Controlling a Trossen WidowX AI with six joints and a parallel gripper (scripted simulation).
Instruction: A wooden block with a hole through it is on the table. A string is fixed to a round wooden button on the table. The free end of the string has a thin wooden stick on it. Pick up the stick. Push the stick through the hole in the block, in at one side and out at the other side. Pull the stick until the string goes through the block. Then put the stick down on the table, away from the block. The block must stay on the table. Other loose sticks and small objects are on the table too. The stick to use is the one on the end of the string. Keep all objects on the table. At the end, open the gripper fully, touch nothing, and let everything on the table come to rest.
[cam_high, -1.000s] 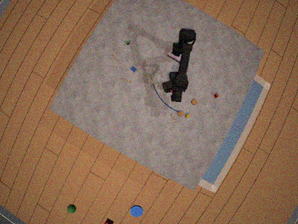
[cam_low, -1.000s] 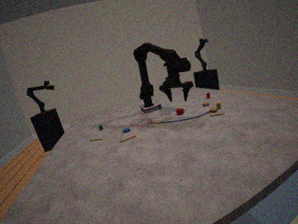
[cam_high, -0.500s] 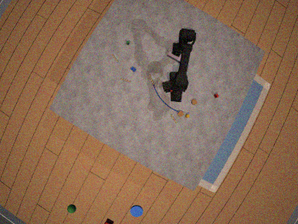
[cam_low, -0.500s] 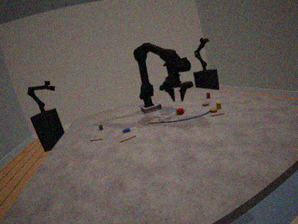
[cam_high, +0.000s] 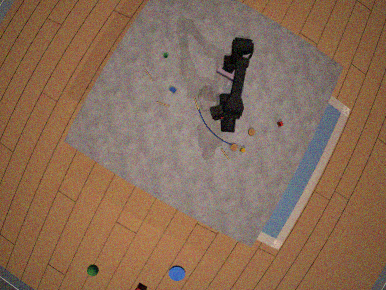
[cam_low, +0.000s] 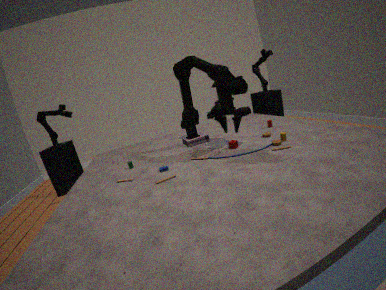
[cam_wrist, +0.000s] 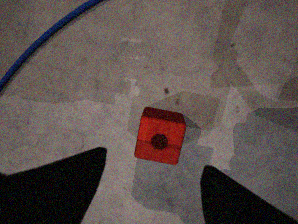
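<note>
The red wooden block lies 50 mm below my gripper tip. Round my gripper tip: round button 120 mm ahead, 140 mm to the left, 60 mm below; then yellow piece 110 mm ahead, 190 mm to the left, 50 mm below; then thin stick 10 mm ahead, 150 mm to the right, 70 mm below.
</note>
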